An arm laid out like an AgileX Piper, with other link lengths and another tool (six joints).
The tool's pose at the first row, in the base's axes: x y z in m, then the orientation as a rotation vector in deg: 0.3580, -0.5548, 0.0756, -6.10, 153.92, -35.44
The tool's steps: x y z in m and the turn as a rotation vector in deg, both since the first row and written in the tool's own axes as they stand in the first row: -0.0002, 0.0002, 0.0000, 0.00, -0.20, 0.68; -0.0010, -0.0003, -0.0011, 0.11, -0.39, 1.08; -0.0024, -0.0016, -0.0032, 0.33, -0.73, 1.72; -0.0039, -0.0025, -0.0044, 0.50, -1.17, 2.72; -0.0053, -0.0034, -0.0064, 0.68, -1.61, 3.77; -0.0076, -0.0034, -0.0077, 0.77, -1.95, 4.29; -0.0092, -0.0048, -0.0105, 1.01, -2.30, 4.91; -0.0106, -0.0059, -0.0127, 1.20, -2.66, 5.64; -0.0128, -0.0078, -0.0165, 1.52, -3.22, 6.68; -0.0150, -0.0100, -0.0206, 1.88, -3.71, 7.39
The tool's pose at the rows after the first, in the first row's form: 0.3582, -0.5546, 0.0756, -5.24, 153.65, -35.19; 0.3585, -0.5545, 0.0770, -4.73, 153.39, -35.17; 0.3590, -0.5546, 0.0798, -3.91, 152.91, -35.20; 0.3599, -0.5547, 0.0817, -2.65, 152.30, -35.02; 0.3604, -0.5544, 0.0842, -1.33, 151.68, -34.85; 0.3621, -0.5535, 0.0861, -0.72, 151.25, -34.73; 0.3625, -0.5534, 0.0896, 0.06, 150.74, -34.78; 0.3629, -0.5533, 0.0924, 0.96, 150.22, -34.73; 0.3635, -0.5531, 0.0971, 2.24, 149.41, -34.70; 0.3639, -0.5531, 0.1023, 3.11, 148.70, -34.85
